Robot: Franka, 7 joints.
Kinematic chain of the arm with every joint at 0, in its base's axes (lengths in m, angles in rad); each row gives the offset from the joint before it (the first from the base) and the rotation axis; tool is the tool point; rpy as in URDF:
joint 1: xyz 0 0 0.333 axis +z
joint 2: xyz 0 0 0 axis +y
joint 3: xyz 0 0 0.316 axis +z
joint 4: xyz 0.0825 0 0 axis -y
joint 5: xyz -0.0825 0 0.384 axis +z
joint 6: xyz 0 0 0 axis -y
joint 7: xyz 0.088 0 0 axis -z
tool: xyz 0 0 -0.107 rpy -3.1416 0 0
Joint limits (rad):
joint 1: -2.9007..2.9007
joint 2: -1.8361..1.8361
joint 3: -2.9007..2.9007
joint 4: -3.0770..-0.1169
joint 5: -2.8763..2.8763
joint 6: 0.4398..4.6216
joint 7: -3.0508..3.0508
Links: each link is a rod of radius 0.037 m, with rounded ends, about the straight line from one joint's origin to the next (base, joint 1, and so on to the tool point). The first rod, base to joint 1, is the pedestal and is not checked.
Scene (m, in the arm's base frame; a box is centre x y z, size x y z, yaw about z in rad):
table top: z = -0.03
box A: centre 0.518 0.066 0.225 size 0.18 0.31 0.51 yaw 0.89
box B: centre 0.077 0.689 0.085 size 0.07 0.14 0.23 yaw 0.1
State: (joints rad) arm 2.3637 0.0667 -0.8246 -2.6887 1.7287 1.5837 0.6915
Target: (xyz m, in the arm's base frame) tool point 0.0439 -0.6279 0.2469
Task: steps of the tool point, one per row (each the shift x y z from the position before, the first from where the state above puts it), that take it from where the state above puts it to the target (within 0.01 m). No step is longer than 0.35 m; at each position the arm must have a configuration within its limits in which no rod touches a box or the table.
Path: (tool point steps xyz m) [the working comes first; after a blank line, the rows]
Joints at the target: 0.9362 -0.6514 -2.4853 -1.9518 1.9022 1.9917 0.6915
Straight joint move there: touches box A.

1: 0.1569 0.1142 0.0834
2: 0.1867 0.0239 0.1176
3: 0.1628 -0.0666 0.1407
4: 0.0962 -0.1292 0.1496
5: 0.0104 -0.1478 0.1435
6: -0.0687 -0.1217 0.1242
7: 0.0378 -0.3172 -0.1227
8: -0.0995 -0.2552 -0.1890
9: -0.1775 -0.1267 -0.2251
10: -0.1724 0.0201 -0.2199

